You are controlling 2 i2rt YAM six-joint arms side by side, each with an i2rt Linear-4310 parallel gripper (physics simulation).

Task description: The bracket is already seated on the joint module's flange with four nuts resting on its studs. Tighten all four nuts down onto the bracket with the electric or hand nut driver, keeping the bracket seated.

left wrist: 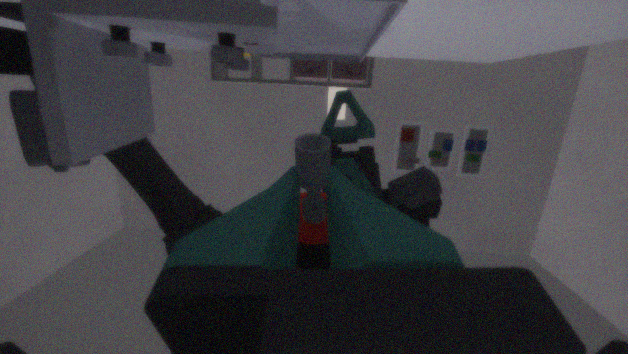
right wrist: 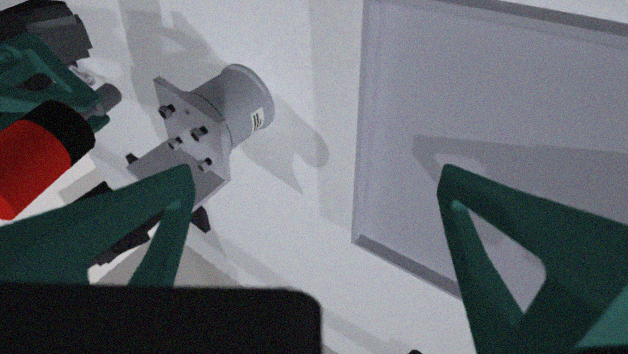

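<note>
The grey bracket (left wrist: 107, 95) (right wrist: 181, 125) stands against the grey cylindrical joint module (right wrist: 245, 102). Four nuts show on its studs in the right wrist view: an upper left nut (right wrist: 167, 111), an upper right nut (right wrist: 199, 133), a lower left nut (right wrist: 175, 143) and a lower right nut (right wrist: 205, 164). My left gripper (left wrist: 313, 177) (right wrist: 98, 114) is shut on the nut driver, with its grey socket (left wrist: 313, 155) (right wrist: 109, 94) pointing out past the fingertips and a red and black handle (left wrist: 313, 230) (right wrist: 37, 162). The socket is apart from the nuts. My right gripper (right wrist: 316, 178) is open and empty.
A shallow grey tray (right wrist: 405, 262) lies right of the joint module, partly behind the right finger. A dark arm link (left wrist: 160, 187) shows beside the bracket. Three panels with coloured blocks, one a red-marked panel (left wrist: 408, 150), show at the right in the left wrist view.
</note>
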